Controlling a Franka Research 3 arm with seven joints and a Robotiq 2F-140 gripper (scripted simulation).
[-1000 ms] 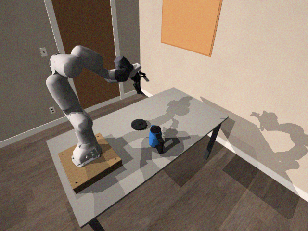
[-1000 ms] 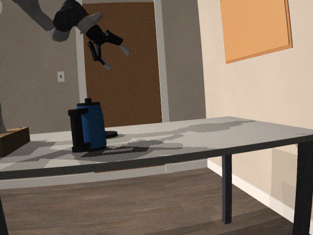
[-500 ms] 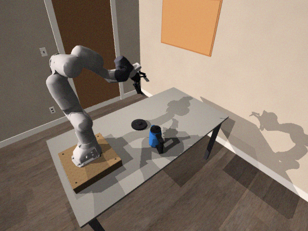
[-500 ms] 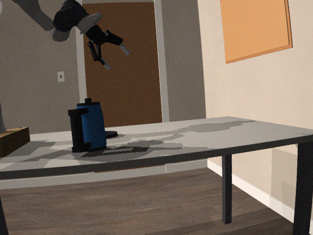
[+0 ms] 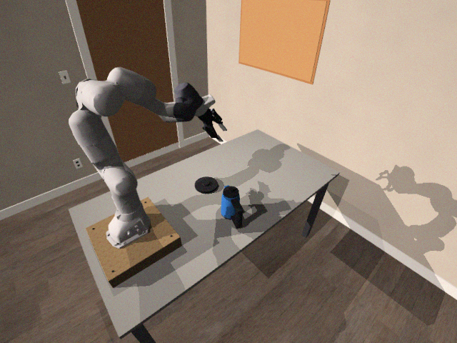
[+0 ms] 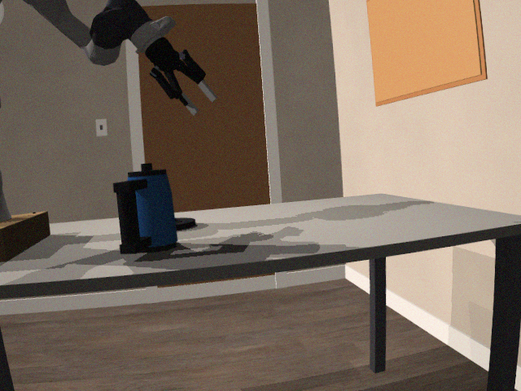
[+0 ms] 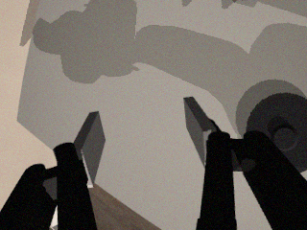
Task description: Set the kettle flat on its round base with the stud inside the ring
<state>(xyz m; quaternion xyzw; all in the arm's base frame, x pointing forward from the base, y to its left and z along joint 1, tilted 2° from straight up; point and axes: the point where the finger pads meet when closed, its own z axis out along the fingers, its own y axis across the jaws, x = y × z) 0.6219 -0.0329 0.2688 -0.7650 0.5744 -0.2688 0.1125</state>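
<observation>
The blue kettle is 270 mm to the right of my hand, 260 mm below it and 200 mm behind it. Also, from my hand: round black base 340 mm below, 110 mm behind, 30 mm to the left.
</observation>
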